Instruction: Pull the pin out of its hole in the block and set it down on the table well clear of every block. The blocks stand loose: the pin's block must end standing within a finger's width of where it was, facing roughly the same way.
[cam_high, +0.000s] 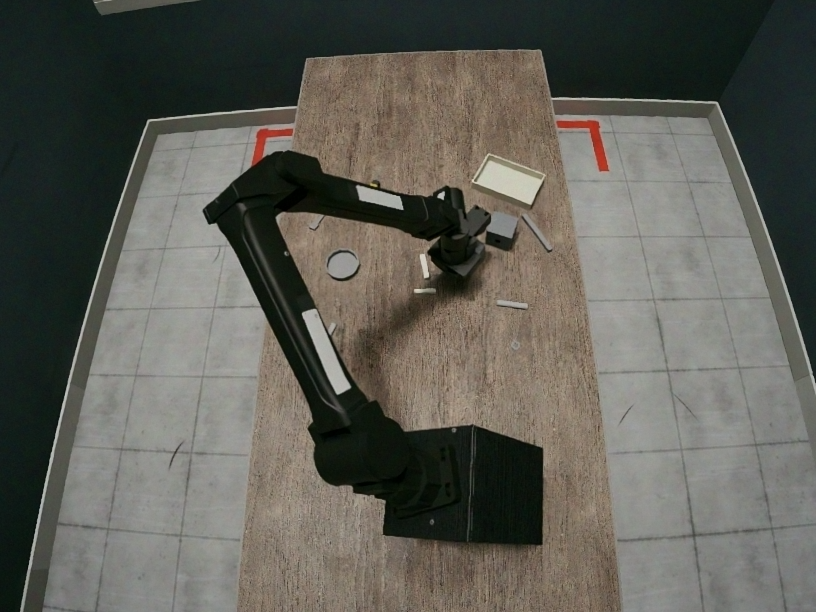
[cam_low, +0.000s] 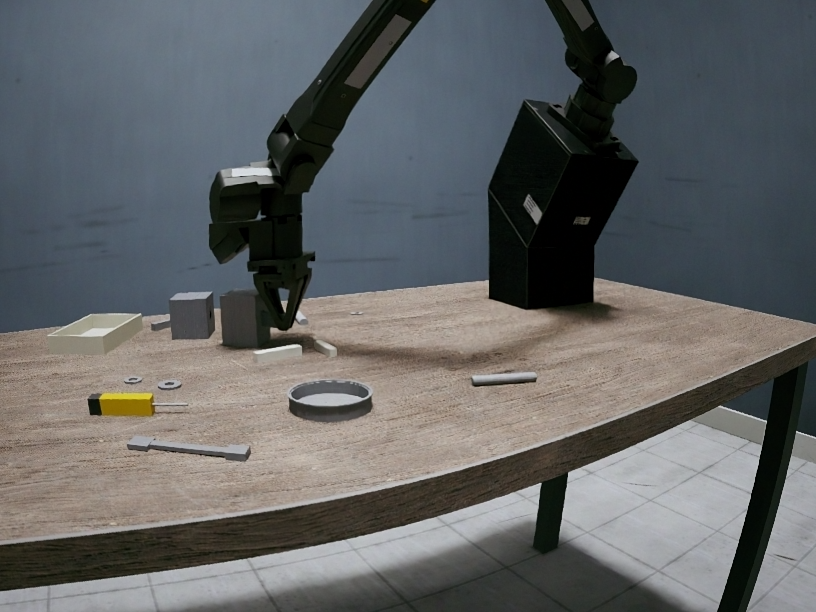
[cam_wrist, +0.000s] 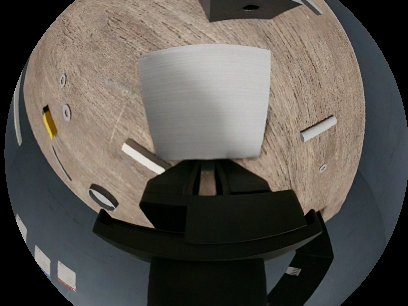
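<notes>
My hand is 40 mm to the left of the light grey block, 40 mm short of it and 10 mm below it. Round my hand: grey ring dish (260 mm to the left, 80 mm ahead, 20 mm below); darker grey block (130 mm to the right, 90 mm ahead); grey pin (20 mm to the right, 20 mm ahead).
</notes>
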